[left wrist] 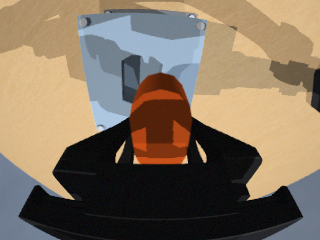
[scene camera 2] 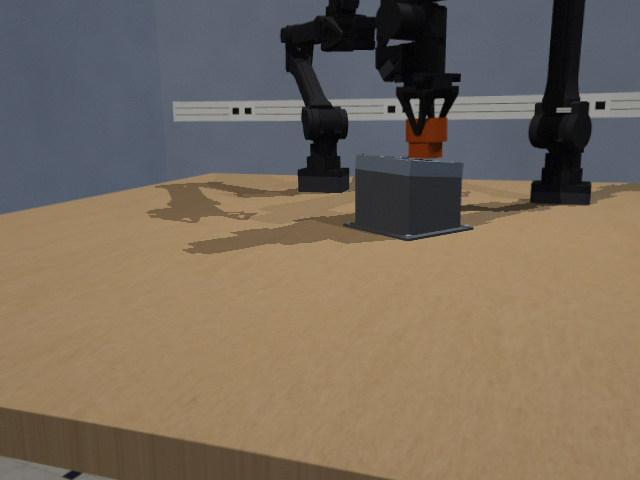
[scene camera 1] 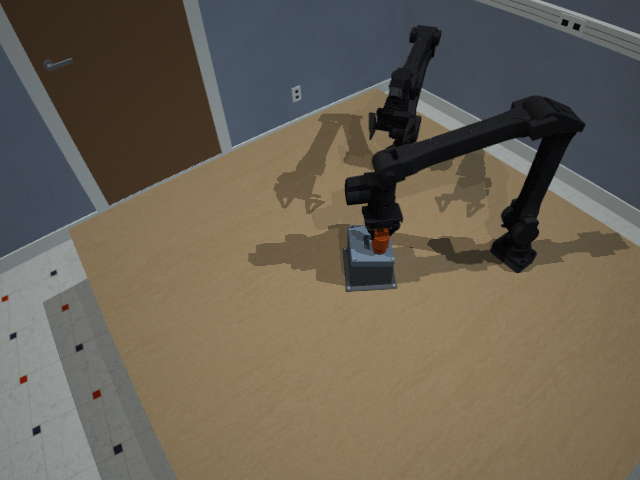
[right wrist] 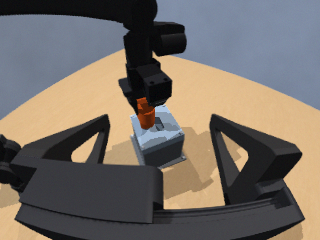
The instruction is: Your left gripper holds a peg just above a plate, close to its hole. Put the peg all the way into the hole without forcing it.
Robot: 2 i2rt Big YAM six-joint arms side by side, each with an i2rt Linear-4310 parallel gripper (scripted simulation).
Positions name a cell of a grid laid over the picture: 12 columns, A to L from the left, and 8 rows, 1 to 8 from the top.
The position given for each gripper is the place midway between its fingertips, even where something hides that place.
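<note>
You'd see the left gripper (scene camera 2: H3) there, and that gripper again in scene camera 1 (scene camera 1: H4) and in the left wrist view (left wrist: G5). The right gripper (scene camera 2: G1) is visible too, also in scene camera 1 (scene camera 1: H3) and in the right wrist view (right wrist: F4). As for the things, there's an orange peg (scene camera 2: I3), which the left wrist view has as well (left wrist: G4), plus a dark box (scene camera 2: H4) and a light blue plate (scene camera 1: G5).
</note>
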